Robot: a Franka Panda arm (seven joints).
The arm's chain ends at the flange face. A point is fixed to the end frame.
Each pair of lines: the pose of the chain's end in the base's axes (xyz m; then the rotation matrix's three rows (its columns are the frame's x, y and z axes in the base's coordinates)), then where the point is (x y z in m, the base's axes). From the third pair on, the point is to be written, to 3 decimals.
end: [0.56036 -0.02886 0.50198], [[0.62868 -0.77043 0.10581], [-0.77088 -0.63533 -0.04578], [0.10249 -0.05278 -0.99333]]
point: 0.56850 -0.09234 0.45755
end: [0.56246 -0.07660 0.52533], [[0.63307 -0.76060 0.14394], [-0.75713 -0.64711 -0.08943], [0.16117 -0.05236 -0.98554]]
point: 0.57301 -0.14192 0.48419
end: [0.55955 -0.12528 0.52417], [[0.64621 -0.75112 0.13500], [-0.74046 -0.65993 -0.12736], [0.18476 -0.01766 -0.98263]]
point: 0.571 -0.192 0.486
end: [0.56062 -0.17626 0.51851], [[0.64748 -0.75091 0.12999], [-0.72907 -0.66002 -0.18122], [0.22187 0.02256 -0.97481]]
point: 0.572 -0.245 0.484
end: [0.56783 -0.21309 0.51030], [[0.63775 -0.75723 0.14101], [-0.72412 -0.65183 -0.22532], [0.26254 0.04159 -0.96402]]
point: 0.579 -0.283 0.479
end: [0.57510 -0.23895 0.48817], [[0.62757 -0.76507 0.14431], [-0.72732 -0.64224 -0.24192], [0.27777 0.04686 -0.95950]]
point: 0.585 -0.310 0.458
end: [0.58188 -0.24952 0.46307], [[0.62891 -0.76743 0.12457], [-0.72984 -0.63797 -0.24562], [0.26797 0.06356 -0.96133]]
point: 0.591 -0.321 0.433
